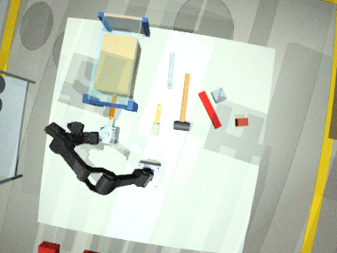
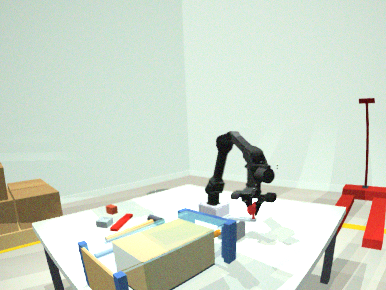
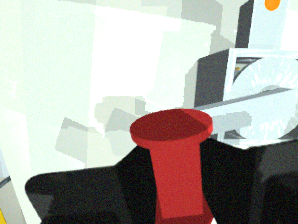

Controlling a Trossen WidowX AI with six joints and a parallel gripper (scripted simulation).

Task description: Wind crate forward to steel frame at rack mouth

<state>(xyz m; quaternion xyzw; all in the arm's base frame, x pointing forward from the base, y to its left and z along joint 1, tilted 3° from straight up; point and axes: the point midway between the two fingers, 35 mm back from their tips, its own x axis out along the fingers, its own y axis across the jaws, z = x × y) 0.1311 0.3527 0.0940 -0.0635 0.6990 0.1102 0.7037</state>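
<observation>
Now: the winch handle 40 mm to the right of my gripper tip, 10 mm below it and 10 mm ahead of it. Round my gripper tip: winch (100 mm to the right, 80 mm below, 20 mm ahead); red grip (20 mm above); blue frame (190 mm ahead, 80 mm to the right, 10 mm below).
</observation>
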